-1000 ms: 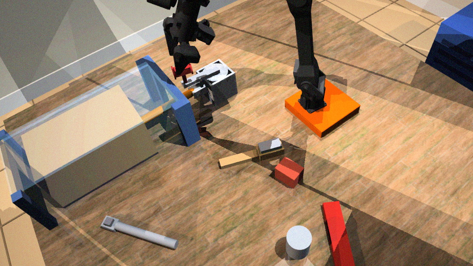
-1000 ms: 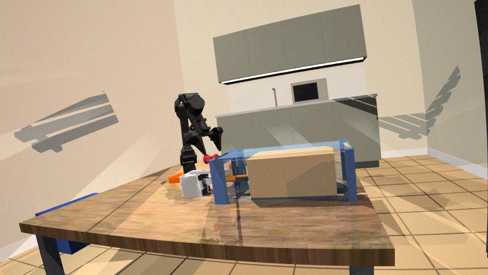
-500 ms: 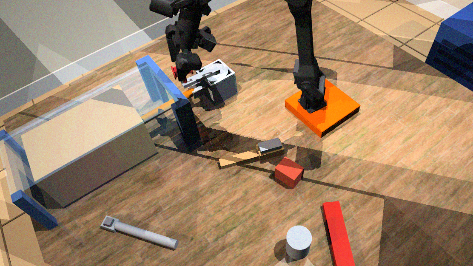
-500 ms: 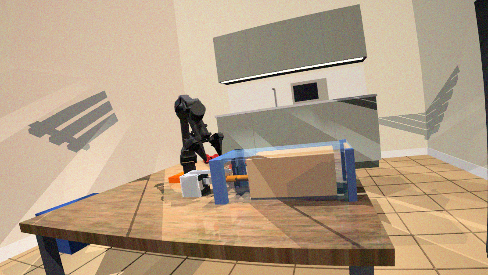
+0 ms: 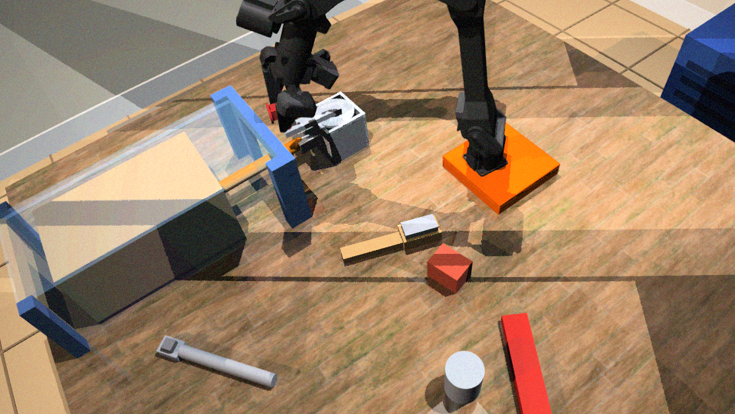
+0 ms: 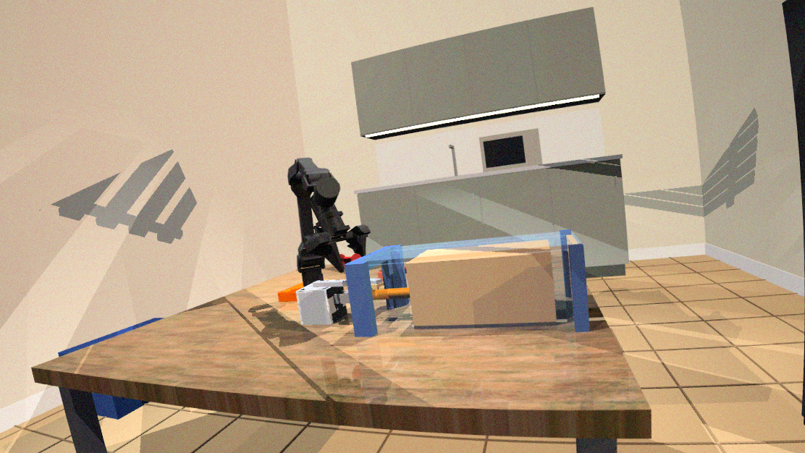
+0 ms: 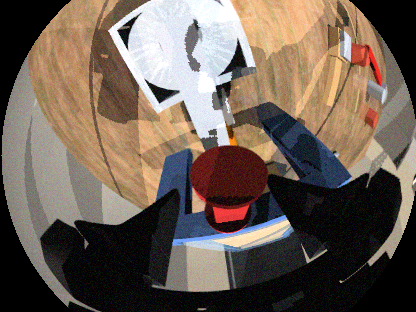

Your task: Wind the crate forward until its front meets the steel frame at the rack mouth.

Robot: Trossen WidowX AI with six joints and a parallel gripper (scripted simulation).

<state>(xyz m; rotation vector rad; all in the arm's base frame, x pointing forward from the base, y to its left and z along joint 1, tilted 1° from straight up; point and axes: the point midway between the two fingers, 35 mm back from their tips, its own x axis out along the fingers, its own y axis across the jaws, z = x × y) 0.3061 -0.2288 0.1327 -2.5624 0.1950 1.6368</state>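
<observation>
The red knob lies 10 mm behind my gripper tip. Round my gripper tip: winch handle (50 mm behind, 30 mm below); grey winch (130 mm behind, 10 mm to the right, 100 mm below); clear-panelled cubby (290 mm ahead, 50 mm to the left, 20 mm below).
</observation>
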